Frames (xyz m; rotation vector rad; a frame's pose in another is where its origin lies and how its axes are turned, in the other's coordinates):
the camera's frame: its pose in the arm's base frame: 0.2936 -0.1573 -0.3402 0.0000 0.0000 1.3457
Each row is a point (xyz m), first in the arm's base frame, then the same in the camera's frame.
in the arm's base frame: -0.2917 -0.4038 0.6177
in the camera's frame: -0.3709 0.5155 0.9579
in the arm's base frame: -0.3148 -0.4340 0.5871
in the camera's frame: -0.4055 0.5313 0.9273
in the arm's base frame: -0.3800 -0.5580 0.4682
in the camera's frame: -0.5409 0.5672 0.8084
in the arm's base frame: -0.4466 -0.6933 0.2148
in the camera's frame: -0.6877 0.6019 0.5550
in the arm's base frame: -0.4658 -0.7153 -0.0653
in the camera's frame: -0.7134 0.6157 0.2749
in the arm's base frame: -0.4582 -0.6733 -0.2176
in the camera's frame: -0.6708 0.6177 0.1226
